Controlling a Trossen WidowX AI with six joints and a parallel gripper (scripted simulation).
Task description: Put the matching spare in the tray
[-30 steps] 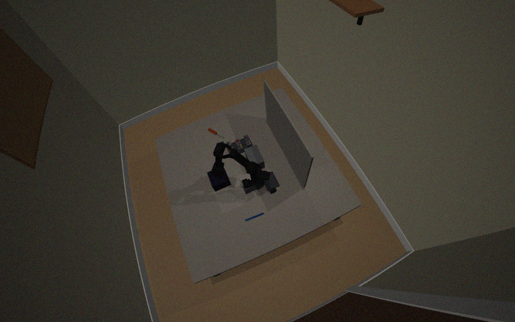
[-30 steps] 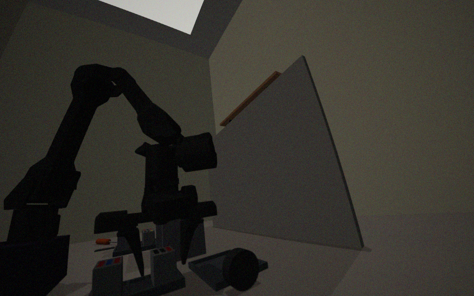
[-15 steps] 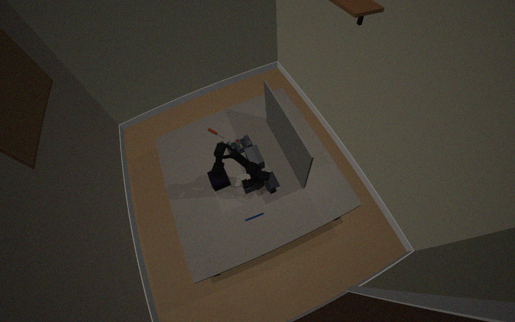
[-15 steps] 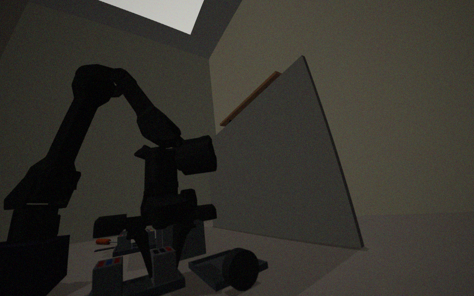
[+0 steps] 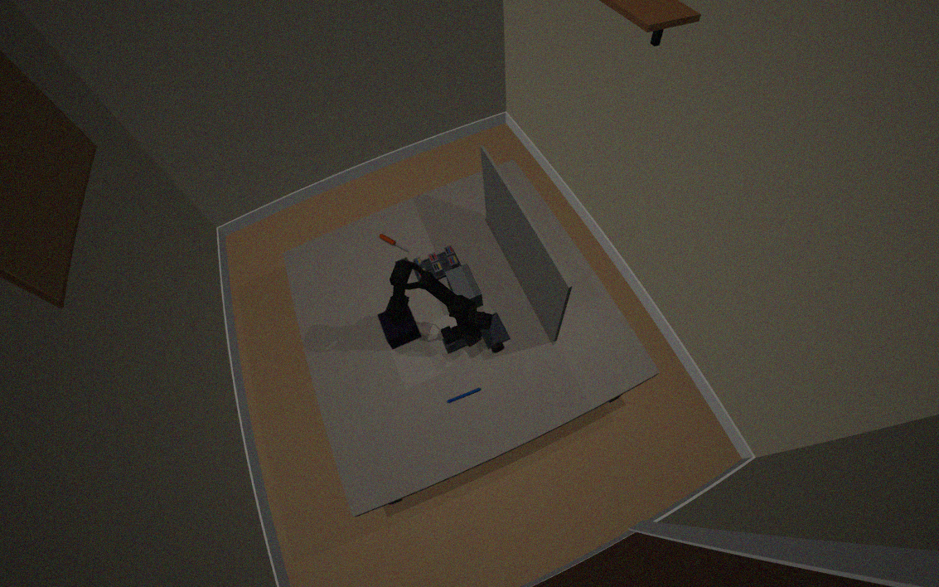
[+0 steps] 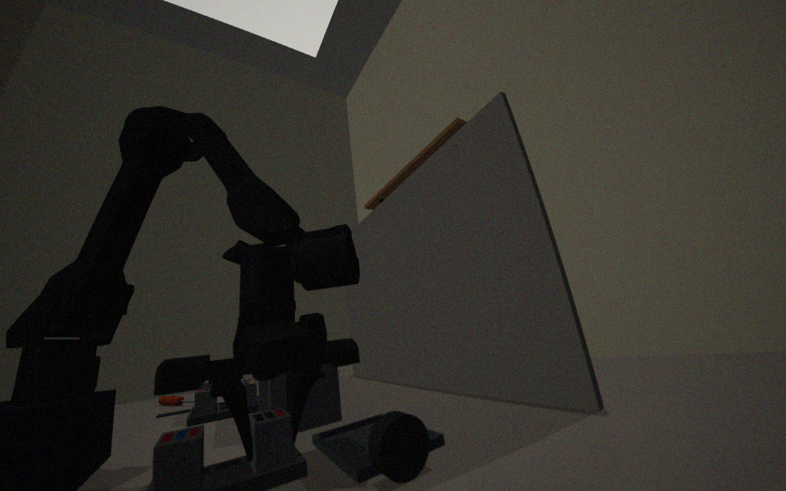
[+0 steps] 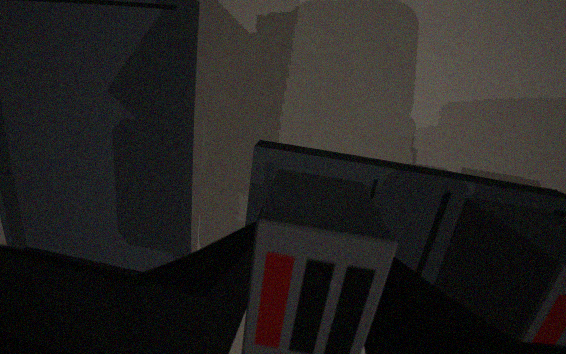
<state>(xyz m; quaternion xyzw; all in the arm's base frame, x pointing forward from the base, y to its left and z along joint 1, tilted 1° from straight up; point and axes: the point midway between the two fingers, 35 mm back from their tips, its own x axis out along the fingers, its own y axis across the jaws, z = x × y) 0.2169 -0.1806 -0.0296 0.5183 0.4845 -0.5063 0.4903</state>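
The rack lies 40 mm behind my gripper tip and 10 mm below it. The rest, counted from my gripper tip: grey tray 100 mm ahead, 20 mm to the right, 10 mm below; then dark cylinder 100 mm to the right, 80 mm ahead, 10 mm above; then grey mounted unit 190 mm to the left, 80 mm ahead, 30 mm above.
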